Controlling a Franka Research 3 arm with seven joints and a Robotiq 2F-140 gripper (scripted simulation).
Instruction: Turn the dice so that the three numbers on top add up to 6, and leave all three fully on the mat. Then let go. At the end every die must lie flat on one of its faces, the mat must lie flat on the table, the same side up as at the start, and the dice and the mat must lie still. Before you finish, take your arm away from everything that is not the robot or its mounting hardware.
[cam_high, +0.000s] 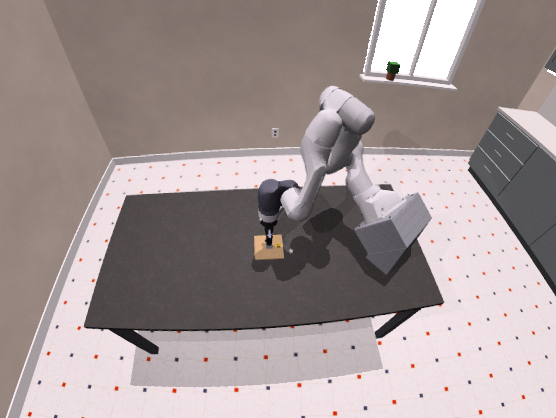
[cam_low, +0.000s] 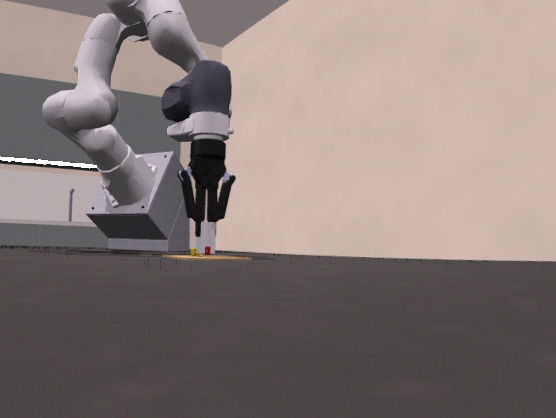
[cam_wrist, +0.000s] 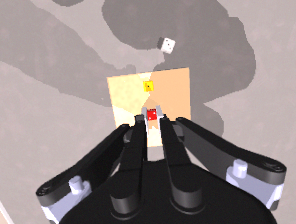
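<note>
Now: hand 3 cm above the red die. Round my hand: tan mat 4 cm below; yellow die 5 cm behind, 3 cm below, 1 cm to the left; white die 9 cm behind, 7 cm to the left, 4 cm below.
</note>
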